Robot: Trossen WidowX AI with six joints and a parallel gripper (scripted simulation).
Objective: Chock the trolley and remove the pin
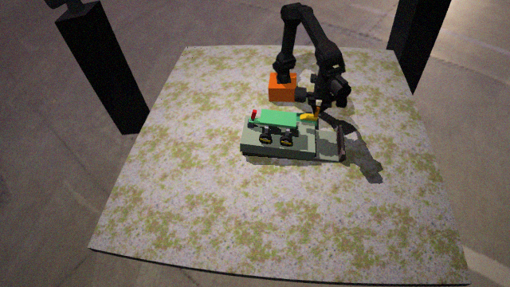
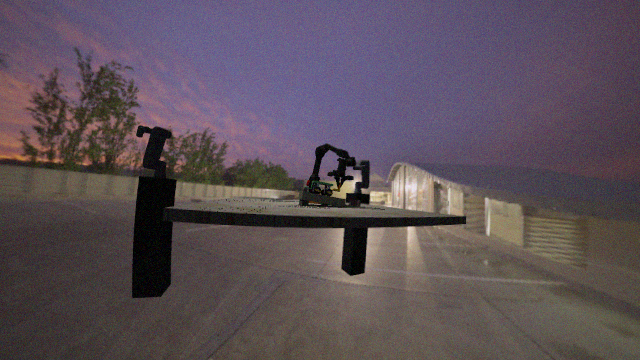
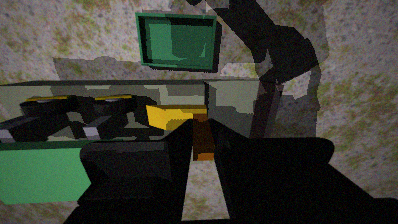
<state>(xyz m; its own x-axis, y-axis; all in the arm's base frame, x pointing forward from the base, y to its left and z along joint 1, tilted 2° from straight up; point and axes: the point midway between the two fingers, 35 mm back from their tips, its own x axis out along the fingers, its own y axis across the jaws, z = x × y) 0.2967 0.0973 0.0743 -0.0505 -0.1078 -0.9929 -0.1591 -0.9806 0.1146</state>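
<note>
Right now the red-headed stop pin is 24 cm to the right of my gripper tip and 1 cm behind it. The rest, counted from my gripper tip: yellow chock (2 cm to the right); then green trolley (15 cm to the right, 3 cm ahead, 2 cm below); then raised lip (10 cm to the left, 10 cm below, 7 cm ahead).
</note>
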